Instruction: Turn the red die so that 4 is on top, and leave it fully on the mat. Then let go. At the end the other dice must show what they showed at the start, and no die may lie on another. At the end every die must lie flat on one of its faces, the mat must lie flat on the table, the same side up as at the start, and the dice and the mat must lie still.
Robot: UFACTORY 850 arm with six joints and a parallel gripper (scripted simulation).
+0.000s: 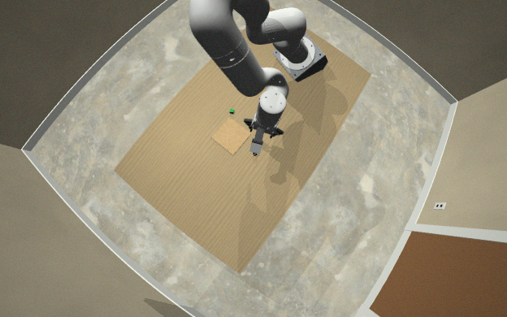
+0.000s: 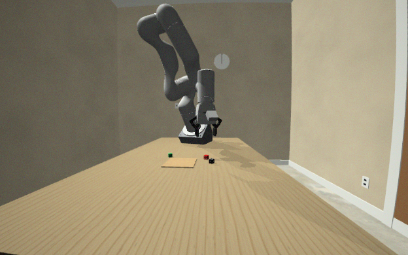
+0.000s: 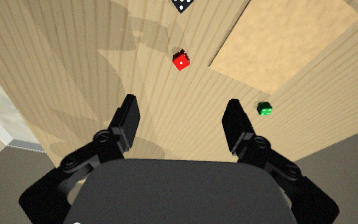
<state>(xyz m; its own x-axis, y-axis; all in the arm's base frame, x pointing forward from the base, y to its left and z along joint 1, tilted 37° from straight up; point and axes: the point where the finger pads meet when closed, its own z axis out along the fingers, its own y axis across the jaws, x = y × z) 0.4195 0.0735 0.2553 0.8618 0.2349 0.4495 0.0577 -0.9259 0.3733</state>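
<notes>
My gripper is now 120 mm above the red die. From my hand the other things lie so: black die: 120 mm below, 70 mm ahead, 10 mm to the left; then green die: 180 mm to the right, 120 mm below, 90 mm behind; then tan mat: 130 mm to the right, 130 mm below, 30 mm ahead.
</notes>
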